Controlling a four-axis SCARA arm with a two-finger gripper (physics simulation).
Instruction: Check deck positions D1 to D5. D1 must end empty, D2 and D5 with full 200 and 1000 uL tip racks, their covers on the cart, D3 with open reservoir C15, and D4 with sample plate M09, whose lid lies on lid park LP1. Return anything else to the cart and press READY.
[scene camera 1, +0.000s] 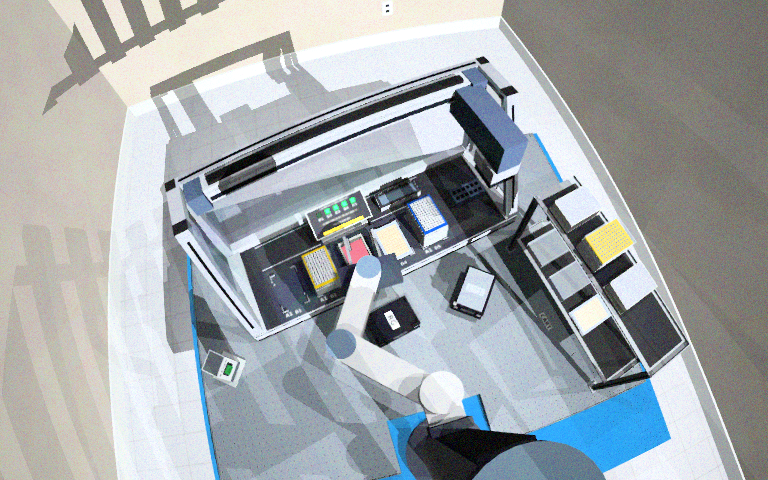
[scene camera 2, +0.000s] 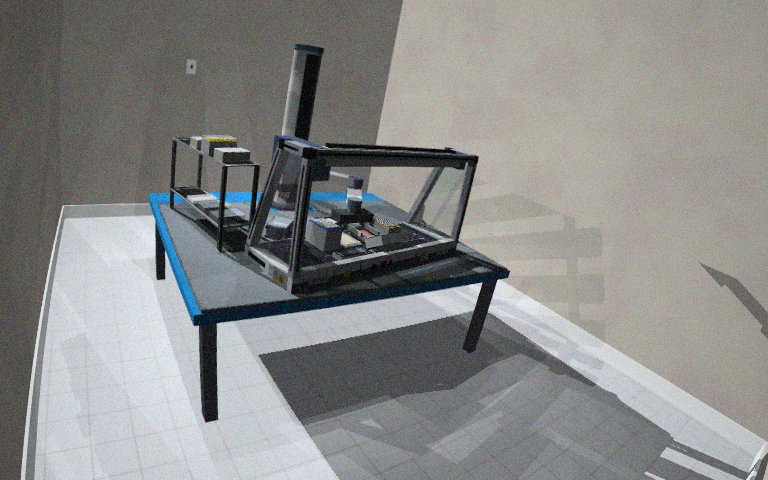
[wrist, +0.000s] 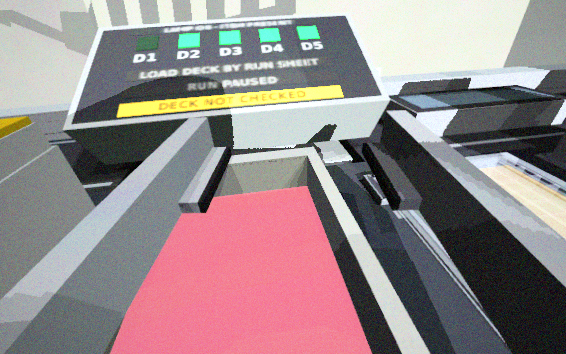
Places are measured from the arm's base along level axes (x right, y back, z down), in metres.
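Where they show: gripper, between the fingertips: (scene camera 1: 358, 234) (scene camera 2: 370, 234) (wrist: 295, 133).
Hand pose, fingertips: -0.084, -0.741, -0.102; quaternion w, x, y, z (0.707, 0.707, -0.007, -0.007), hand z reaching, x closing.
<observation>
After its pixels a point has its place, as x, y, z.
My gripper (scene camera 1: 359, 247) {-0.083, -0.741, -0.102} (wrist: 295, 133) {-0.083, -0.741, -0.102} is shut as far as it goes, with a gap and nothing held between its fingers, low over the open reservoir (scene camera 2: 368, 233) {-0.135, -0.655, -0.072} (wrist: 250, 260) {-0.101, -0.688, -0.074} with pink liquid at D3. A yellow-rimmed tip rack (scene camera 1: 320, 267) {-0.223, -0.650, -0.125} stands uncovered at D2. A cream plate (scene camera 1: 394, 240) {0.026, -0.700, -0.072} lies at D4. A blue-rimmed tip rack (scene camera 1: 427, 212) {0.143, -0.726, -0.157} stands uncovered at D5. D1 (scene camera 1: 284, 285) {-0.361, -0.648, -0.061} holds nothing. The panel (scene camera 1: 338, 216) {-0.131, -0.808, -0.126} (wrist: 225, 75) {-0.131, -0.799, -0.121} shows D1 dark, D2 to D5 lit, "RUN PAUSED" and "DECK NOT CHECKED". The plate and reservoir codes cannot be read.
The cart (scene camera 1: 523, 223) {0.402, -0.578, -0.220} (scene camera 2: 224, 203) {0.544, -0.619, -0.214} at right carries a yellow rack (scene camera 1: 608, 241) {0.511, -0.381, -0.434}, white boxes and a cream plate (scene camera 1: 590, 315) {0.543, -0.254, -0.129}. A black box (scene camera 1: 404, 319) {-0.014, -0.438, -0.063} and a white-topped box (scene camera 1: 475, 287) {0.229, -0.472, -0.070} stand before the deck. The enclosure's frame surrounds the deck.
</observation>
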